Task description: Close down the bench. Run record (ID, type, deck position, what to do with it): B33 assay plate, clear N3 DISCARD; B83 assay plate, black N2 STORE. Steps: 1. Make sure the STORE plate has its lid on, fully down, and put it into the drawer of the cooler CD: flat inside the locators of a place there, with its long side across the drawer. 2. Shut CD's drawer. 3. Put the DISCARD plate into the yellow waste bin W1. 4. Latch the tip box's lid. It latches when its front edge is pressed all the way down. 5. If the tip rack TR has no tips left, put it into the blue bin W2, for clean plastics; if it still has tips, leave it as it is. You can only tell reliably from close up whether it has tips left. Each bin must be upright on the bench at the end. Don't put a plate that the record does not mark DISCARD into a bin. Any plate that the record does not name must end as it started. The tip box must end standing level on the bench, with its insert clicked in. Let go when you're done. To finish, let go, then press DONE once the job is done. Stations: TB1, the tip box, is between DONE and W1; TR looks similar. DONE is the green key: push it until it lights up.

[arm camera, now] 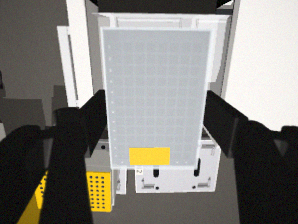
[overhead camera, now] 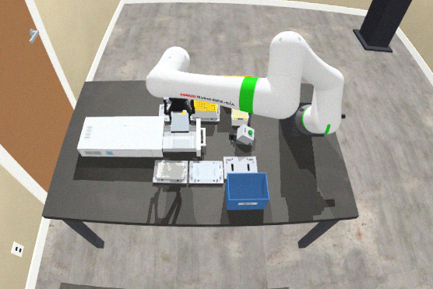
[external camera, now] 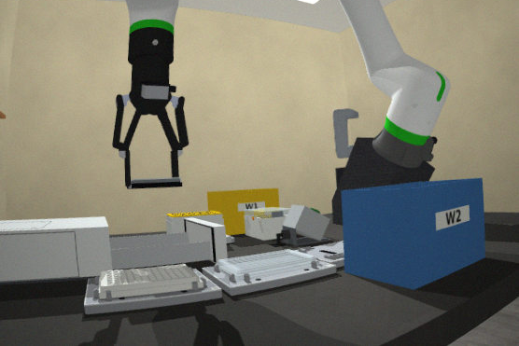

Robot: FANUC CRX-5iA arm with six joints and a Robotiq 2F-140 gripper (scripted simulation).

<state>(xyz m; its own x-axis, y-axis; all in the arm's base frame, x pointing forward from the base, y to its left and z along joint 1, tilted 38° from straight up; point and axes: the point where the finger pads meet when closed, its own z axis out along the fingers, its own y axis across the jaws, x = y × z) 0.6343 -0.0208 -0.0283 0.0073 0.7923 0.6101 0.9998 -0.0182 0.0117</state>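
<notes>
Now: hand 30 mm short of the cooler drawer, 20 mm to the right of it and 130 mm above it. The rest, counted from my hand: cooler CD (170 mm ahead, 20 mm to the left, 130 mm below); translucent plate lid (20 mm below); black assay plate (20 mm below).
</notes>
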